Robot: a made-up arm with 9 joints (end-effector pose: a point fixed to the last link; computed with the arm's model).
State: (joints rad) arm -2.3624 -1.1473 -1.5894 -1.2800 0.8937 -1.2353 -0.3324 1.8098 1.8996
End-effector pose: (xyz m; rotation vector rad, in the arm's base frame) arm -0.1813 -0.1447 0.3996 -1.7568 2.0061 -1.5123
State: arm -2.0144 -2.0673 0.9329 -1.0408 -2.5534 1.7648 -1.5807 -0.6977 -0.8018
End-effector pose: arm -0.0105 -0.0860 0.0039 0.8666 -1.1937 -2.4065
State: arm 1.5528 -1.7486 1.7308 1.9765 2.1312 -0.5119 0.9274 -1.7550 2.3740
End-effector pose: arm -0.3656 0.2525 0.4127 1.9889 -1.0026 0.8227
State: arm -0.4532 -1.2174 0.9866 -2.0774 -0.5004 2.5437 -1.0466 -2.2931 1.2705
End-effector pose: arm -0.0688 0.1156 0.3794 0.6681 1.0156 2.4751
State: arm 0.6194 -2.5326 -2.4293 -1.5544 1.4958 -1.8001 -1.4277 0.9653 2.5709
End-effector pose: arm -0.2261 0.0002 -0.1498 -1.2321 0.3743 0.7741
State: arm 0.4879 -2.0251 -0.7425 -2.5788 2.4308 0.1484 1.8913 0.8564 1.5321
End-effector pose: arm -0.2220 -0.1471 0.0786 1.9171 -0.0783 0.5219
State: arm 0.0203 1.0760 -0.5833 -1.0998 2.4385 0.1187 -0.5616 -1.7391 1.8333
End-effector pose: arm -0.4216 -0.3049 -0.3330 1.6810 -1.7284 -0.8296
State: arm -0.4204 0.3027 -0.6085 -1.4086 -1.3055 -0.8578 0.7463 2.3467 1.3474
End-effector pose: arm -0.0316 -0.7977 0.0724 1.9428 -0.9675 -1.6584
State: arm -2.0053 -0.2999 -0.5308 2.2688 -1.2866 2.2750 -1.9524 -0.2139 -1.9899
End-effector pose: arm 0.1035 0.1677 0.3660 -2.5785 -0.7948 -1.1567
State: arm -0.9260 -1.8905 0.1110 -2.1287 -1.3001 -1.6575 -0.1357 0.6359 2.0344
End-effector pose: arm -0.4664 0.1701 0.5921 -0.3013 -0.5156 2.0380
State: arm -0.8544 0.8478 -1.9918 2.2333 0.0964 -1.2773 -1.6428 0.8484 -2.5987
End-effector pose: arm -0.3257 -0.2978 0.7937 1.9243 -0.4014 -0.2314
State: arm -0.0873 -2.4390 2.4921 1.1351 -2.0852 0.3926 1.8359 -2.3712 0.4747
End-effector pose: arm 0.0974 -0.0796 -0.3162 -1.8526 -0.9693 -0.2198
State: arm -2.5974 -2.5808 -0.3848 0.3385 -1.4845 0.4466 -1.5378 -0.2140 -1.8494
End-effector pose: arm -0.6426 0.4380 0.1921 -1.8552 1.3804 0.4553
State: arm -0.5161 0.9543 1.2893 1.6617 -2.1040 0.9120 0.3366 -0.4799 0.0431
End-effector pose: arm 0.0250 0.2460 0.1378 -1.1744 -0.9386 0.8253
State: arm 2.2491 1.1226 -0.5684 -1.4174 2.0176 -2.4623 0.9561 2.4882 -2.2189
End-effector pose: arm -0.2169 0.0678 -0.1105 0.9529 0.4471 -2.4252
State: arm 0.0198 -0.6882 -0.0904 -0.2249 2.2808 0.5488 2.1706 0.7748 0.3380
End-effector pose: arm 0.3928 -0.2748 0.1621 0.3558 -2.2160 -0.2008
